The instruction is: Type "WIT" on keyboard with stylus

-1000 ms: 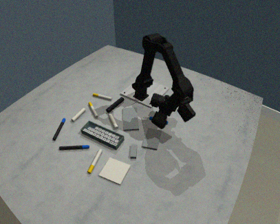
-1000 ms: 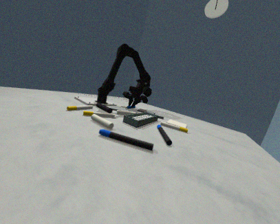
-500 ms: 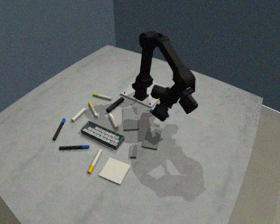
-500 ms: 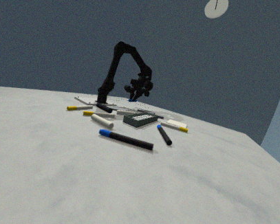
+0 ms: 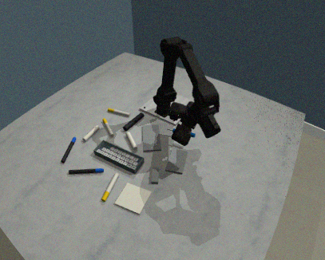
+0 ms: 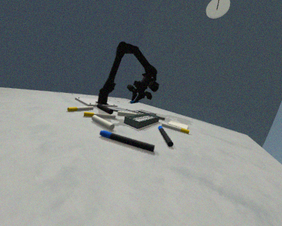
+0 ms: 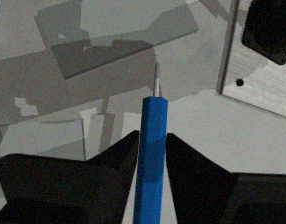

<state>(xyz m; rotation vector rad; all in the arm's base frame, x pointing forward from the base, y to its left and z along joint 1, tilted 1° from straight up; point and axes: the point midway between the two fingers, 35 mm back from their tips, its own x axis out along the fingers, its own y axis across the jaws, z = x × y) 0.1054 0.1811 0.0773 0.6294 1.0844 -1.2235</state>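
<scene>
Right now my gripper tip is 40 mm to the left of the thin grey tip and 10 mm short of it. Also, from my gripper tip: white pad 320 mm ahead, 50 mm to the left, 50 mm below; small grey block 200 mm ahead, 50 mm below, 40 mm to the left; blue stylus 10 mm to the right.
</scene>
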